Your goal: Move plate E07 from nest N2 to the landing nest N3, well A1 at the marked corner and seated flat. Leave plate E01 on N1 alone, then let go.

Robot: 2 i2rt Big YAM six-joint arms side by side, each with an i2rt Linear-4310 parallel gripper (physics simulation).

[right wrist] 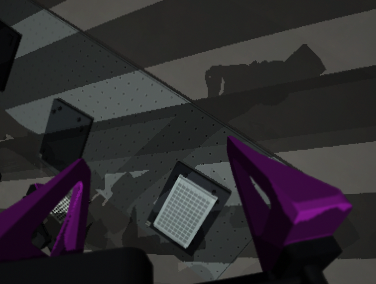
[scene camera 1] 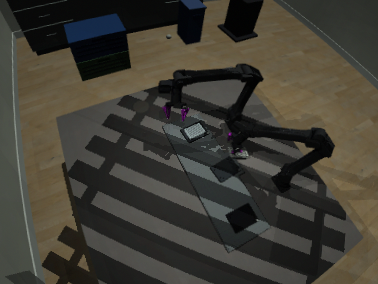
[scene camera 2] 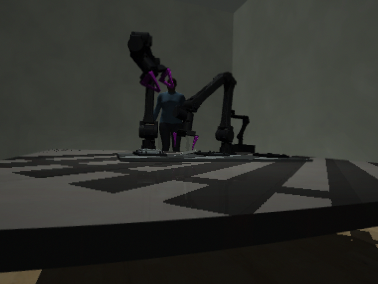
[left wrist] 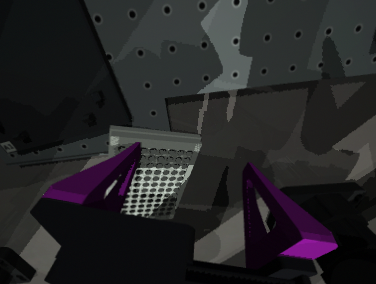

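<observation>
A pale multi-well plate [scene camera 1: 241,155] [left wrist: 159,182] [right wrist: 62,205] lies off the perforated board, beside the middle nest [scene camera 1: 225,169] [right wrist: 67,134]; its label is unreadable. My left gripper [scene camera 1: 234,143] [scene camera 2: 184,147] [left wrist: 193,157] is open, low over this plate; in the left wrist view one finger overlaps the plate's left side. Another white plate [scene camera 1: 194,131] [right wrist: 186,212] sits on the dark nest at the board's upper end, by layout E01 on N1. The lower-end nest [scene camera 1: 242,217] is bare. My right gripper [scene camera 1: 175,119] [right wrist: 157,153] is open and empty, high near the upper-end plate.
The perforated board [scene camera 1: 205,200] [left wrist: 190,25] [right wrist: 120,95] runs diagonally across the striped, shadowed table. A small A1 label [left wrist: 8,146] shows beside a dark nest in the left wrist view. A person [scene camera 2: 171,110] stands behind the arms. Blue cabinets [scene camera 1: 97,37] stand on the floor.
</observation>
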